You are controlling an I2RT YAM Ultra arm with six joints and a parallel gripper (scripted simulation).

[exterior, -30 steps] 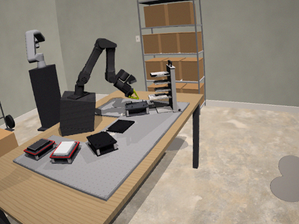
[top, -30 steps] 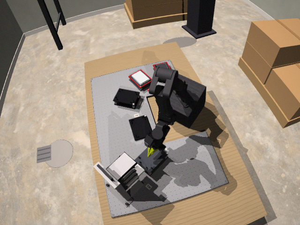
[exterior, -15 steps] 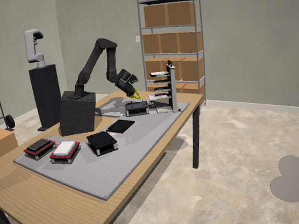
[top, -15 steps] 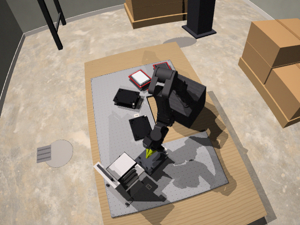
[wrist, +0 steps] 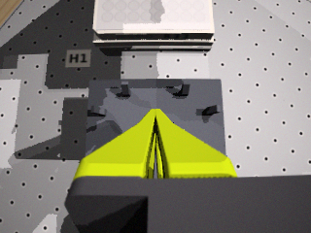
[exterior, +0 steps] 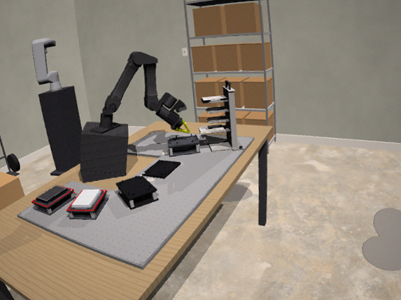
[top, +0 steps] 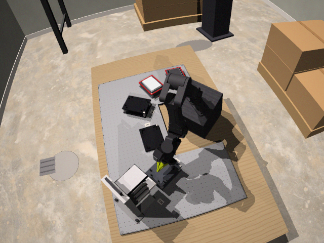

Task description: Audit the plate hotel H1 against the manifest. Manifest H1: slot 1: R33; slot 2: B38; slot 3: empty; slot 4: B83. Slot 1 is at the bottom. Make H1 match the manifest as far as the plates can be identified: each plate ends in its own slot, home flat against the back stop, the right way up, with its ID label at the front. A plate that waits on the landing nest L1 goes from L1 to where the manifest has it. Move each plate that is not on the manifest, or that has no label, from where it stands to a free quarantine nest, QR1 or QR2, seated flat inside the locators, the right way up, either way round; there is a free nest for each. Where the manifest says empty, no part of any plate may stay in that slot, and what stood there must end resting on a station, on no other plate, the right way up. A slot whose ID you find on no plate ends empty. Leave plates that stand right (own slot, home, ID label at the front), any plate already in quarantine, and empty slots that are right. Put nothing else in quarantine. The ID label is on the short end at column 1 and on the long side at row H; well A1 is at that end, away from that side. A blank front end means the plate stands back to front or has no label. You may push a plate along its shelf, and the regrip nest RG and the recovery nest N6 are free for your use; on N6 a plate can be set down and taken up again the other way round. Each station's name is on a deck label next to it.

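The regrip nest is 30 mm behind my hand, 10 mm to the right of it and 50 mm below it. Round my hand: RG deck label: 130 mm behind, 50 mm to the right, 110 mm below; hotel upright post: 220 mm ahead, 80 mm to the left, 50 mm above; H1 deck label: 60 mm ahead, 130 mm to the left, 110 mm below.
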